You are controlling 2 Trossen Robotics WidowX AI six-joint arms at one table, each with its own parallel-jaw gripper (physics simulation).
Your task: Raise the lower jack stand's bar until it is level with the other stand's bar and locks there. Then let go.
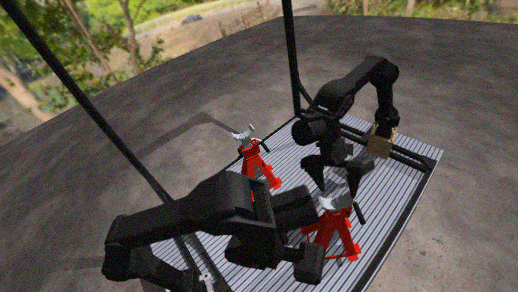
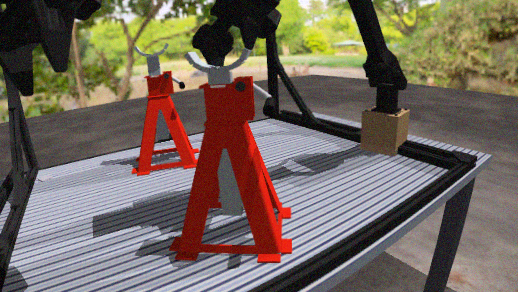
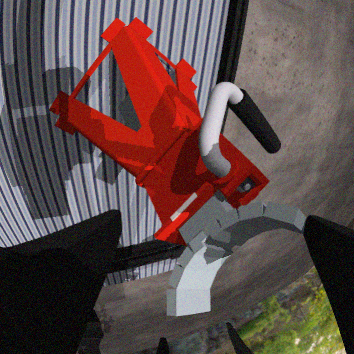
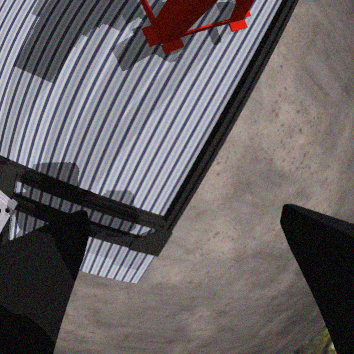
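Where they show: left gripper, fingertip midpoint: [image 1: 337, 194] [image 2: 231, 64] [image 3: 218, 224]; right gripper, fingertip midpoint: [image 1: 284, 272] [image 2: 42, 85] [image 3: 194, 331] [image 4: 187, 219]; left arm's base at its link origin: [image 1: 383, 132] [image 2: 386, 110].
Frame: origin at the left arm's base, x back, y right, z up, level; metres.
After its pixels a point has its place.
The near red jack stand [image 1: 329, 226] @[x -0.539, y 0.040, z 0.058 m] [image 2: 227, 107] @[x -0.518, y 0.024, z 0.094 m] [image 3: 142, 97] @[x -0.475, y 0.043, z 0.020 m] [image 4: 185, 15] @[x -0.579, y 0.051, z -0.030 m] stands upright. Its grey bar [image 2: 218, 77] @[x -0.520, y 0.035, z 0.133 m] [image 3: 202, 215] @[x -0.504, y 0.044, z 0.128 m] shows a short stretch above the housing under a curved saddle [image 1: 336, 201] @[x -0.507, y 0.041, z 0.146 m] [image 3: 194, 290] @[x -0.532, y 0.063, z 0.157 m]. Its crank has a black grip [image 1: 360, 213] @[x -0.486, y -0.022, z 0.101 m] [image 3: 255, 122] @[x -0.475, y -0.010, z 0.100 m]. The far red stand [image 1: 251, 150] @[x -0.424, y 0.402, z 0.106 m] [image 2: 160, 85] @[x -0.422, y 0.401, z 0.099 m] shows relatively more of its bar [image 2: 153, 65] @[x -0.429, y 0.411, z 0.150 m]. My left gripper [image 1: 335, 182] [image 2: 232, 47] @[x -0.487, y 0.046, z 0.148 m] [image 3: 218, 224] @[x -0.487, y 0.046, z 0.148 m] is open around the near saddle, one fingertip at or close to its end. My right gripper [image 2: 39, 75] @[x -0.722, y 0.067, z 0.154 m] [image 4: 187, 219] @[x -0.722, y 0.067, z 0.154 m] is open and empty, away from the stands.
A tan block [image 1: 381, 141] @[x -0.050, y -0.004, z -0.010 m] [image 2: 382, 131] @[x -0.050, y -0.011, z -0.045 m] is under the left arm's base. Black rails [image 1: 395, 247] @[x -0.439, y -0.143, z -0.085 m] [image 2: 425, 200] [image 4: 210, 150] @[x -0.745, y -0.060, z -0.085 m] edge the striped table [image 1: 385, 200] @[x -0.269, y -0.088, z -0.105 m] [image 2: 330, 215] @[x -0.385, y -0.057, z -0.105 m] [image 4: 115, 135] @[x -0.757, y 0.087, z -0.105 m]. Black frame posts [image 1: 291, 55] @[x 0.094, y 0.495, z 0.279 m] [image 2: 272, 75] @[x 0.089, y 0.484, z 0.067 m] rise at its rim.
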